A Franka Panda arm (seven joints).
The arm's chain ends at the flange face. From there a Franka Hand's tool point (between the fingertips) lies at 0.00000 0.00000 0.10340 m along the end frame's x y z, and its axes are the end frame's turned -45 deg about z.
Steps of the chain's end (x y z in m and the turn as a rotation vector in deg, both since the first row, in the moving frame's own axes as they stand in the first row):
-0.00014, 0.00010, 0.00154, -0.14, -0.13, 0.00
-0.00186, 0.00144, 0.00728, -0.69, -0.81, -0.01
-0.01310, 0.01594, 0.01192, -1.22, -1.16, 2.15
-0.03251, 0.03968, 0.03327, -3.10, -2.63, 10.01
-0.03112, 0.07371, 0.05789, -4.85, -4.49, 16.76
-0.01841, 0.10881, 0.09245, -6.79, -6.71, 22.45
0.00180, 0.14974, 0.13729, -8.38, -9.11, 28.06
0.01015, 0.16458, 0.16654, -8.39, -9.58, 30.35
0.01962, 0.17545, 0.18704, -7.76, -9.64, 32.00
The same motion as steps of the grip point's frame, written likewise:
-0.00051, -0.00002, 0.00154, -0.01, -0.19, 0.00
-0.00425, -0.00045, 0.00726, 0.08, -1.06, -0.01
-0.02357, 0.00203, 0.01188, -0.04, -1.68, 2.15
-0.05837, 0.00503, 0.03301, -0.33, -4.05, 10.01
-0.08592, 0.02884, 0.05721, -0.25, -6.60, 16.76
-0.10669, 0.06070, 0.09104, -0.06, -9.55, 22.45
-0.12565, 0.10093, 0.13493, 0.52, -12.37, 28.06
-0.13050, 0.11621, 0.16406, 0.84, -12.71, 30.35
-0.13044, 0.12966, 0.18470, 1.33, -12.30, 32.00

